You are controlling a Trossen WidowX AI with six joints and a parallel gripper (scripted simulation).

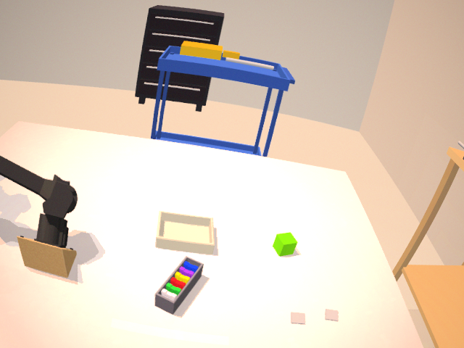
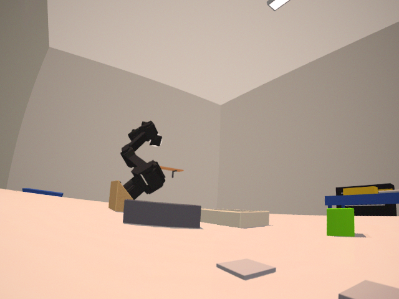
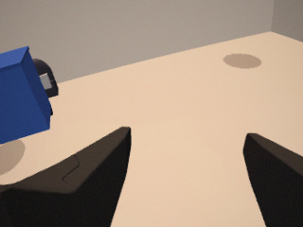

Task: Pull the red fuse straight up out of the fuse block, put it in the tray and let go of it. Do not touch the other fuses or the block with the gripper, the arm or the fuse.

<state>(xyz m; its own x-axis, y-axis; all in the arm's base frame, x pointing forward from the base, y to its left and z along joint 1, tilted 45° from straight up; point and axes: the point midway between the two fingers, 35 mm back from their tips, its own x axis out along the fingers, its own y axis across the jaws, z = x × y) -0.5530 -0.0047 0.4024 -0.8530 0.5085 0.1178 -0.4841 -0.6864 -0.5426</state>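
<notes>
My gripper tip is now 84 cm short of the red fuse, 34 cm to the left of it and 36 cm above it. From my gripper tip the other things lie so: white fuse 82 cm ahead, 37 cm to the right, 36 cm below; then green fuse 83 cm ahead, 35 cm to the right, 36 cm below; then beige tray 86 cm ahead, 15 cm to the right, 38 cm below.
</notes>
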